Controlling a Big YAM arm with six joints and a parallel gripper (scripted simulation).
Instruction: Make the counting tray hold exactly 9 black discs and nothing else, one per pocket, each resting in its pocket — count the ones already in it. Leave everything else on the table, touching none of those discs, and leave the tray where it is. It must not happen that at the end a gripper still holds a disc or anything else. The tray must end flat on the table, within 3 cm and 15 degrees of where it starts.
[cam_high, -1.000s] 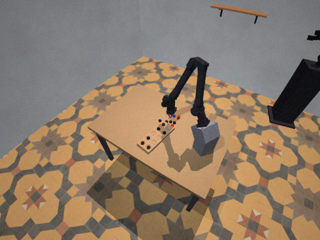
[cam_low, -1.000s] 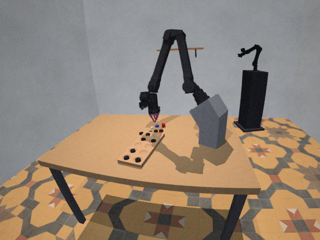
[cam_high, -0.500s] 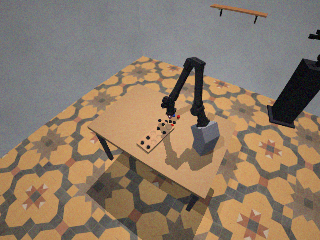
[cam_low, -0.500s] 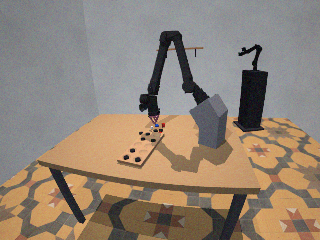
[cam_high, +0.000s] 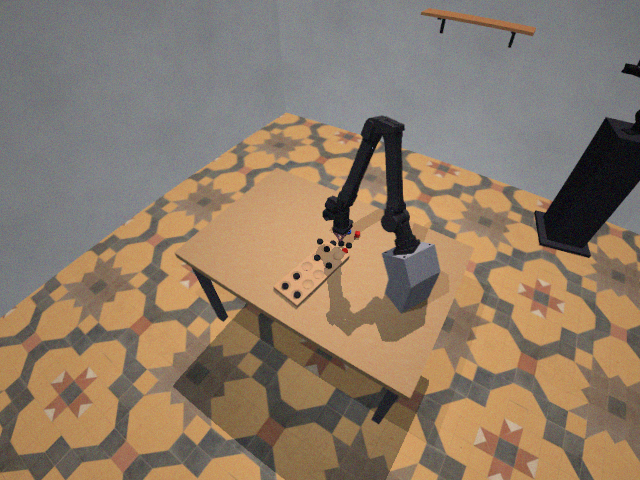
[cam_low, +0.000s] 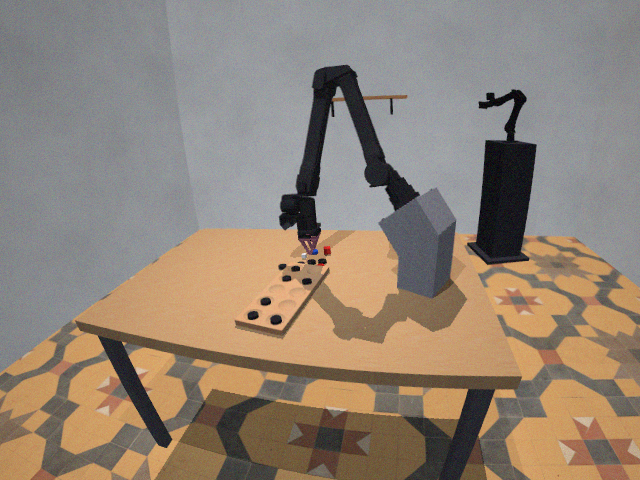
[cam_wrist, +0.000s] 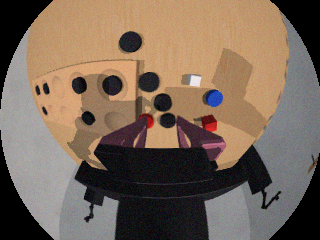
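My hand is 3 cm past the red disc, 4 cm to the right of it and 5 cm above it. Round my hand: small white piece: 3 cm ahead, 6 cm to the right, 5 cm below; blue disc: 1 cm behind, 10 cm to the right, 5 cm below; red cube: 6 cm behind, 9 cm to the right, 4 cm below.
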